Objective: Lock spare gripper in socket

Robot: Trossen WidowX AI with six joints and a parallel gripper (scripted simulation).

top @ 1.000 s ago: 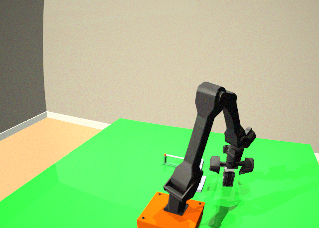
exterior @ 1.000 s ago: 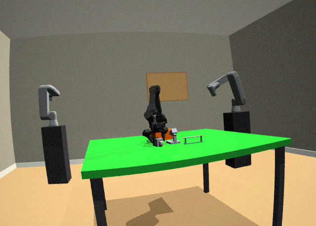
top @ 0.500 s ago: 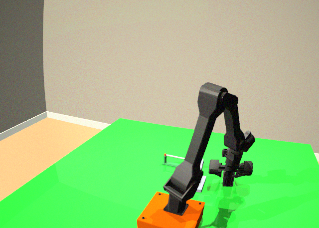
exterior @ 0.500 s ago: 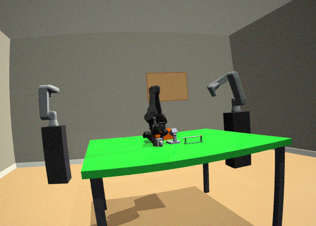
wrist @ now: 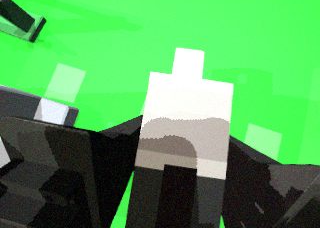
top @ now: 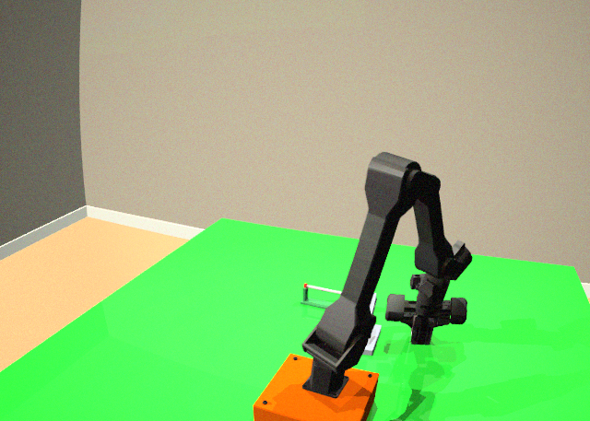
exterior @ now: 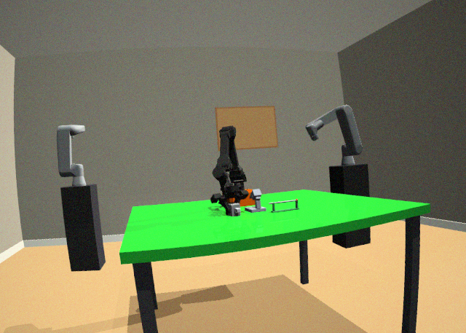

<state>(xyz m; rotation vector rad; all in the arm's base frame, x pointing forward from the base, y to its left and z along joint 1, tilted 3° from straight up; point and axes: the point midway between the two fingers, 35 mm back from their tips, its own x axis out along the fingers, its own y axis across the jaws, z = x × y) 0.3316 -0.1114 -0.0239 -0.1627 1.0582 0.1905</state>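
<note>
Right now the socket is 70 mm behind my gripper tip, 130 mm to the left of it and 40 mm above it. Round my gripper tip: pin cradle: 40 mm ahead, 250 mm to the left, 10 mm above; then spare gripper: 10 mm above.
</note>
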